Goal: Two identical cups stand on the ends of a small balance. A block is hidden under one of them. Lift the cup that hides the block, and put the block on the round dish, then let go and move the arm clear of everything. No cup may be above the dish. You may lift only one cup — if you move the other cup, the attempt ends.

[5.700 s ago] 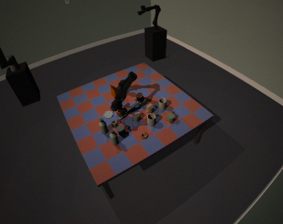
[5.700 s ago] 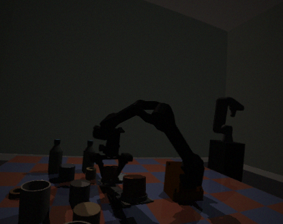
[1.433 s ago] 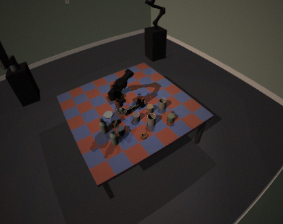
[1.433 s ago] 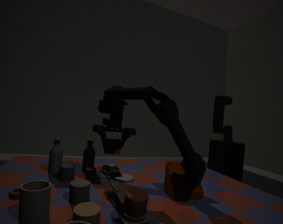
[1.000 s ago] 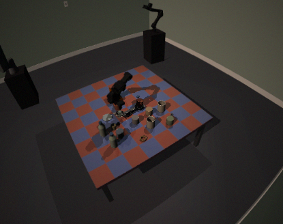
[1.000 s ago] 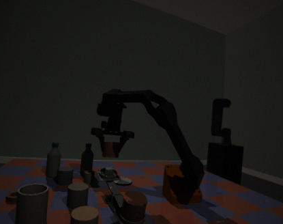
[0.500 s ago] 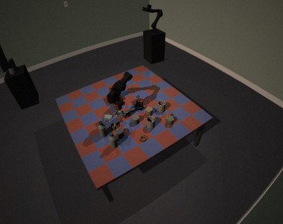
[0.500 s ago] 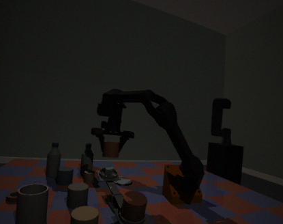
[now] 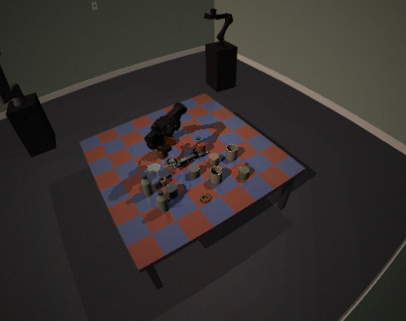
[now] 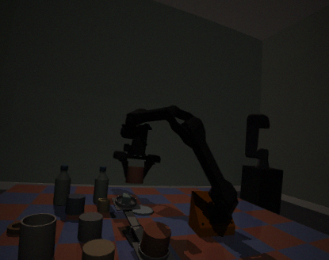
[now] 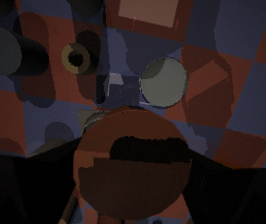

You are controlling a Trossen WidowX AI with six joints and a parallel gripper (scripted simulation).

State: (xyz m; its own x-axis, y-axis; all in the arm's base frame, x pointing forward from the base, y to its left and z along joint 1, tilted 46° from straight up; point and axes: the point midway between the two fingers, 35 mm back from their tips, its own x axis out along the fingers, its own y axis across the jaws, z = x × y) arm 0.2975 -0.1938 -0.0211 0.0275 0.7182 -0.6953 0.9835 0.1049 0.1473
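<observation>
My gripper tip is 7 cm above the pale block, 5 cm to the right of it and 3 cm short of it. Round my gripper tip: balance beam 17 cm to the left, 12 cm below; then round dish 15 cm below, 7 cm to the right, 5 cm behind.
</observation>
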